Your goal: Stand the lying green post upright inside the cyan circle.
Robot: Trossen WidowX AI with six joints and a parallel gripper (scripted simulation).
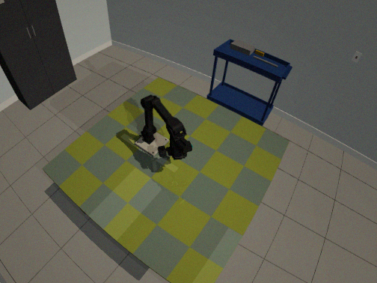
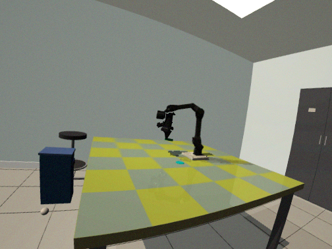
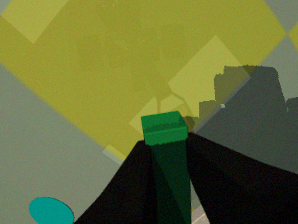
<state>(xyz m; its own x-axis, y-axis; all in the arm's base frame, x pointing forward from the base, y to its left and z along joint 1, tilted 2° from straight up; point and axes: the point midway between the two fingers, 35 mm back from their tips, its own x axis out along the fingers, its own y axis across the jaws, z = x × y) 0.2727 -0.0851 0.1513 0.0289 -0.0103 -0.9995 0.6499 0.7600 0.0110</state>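
The green post lies 20 mm behind my gripper tip and 10 mm to the left of it. Round my gripper tip: cyan circle 30 mm behind, 210 mm to the left, 130 mm below.
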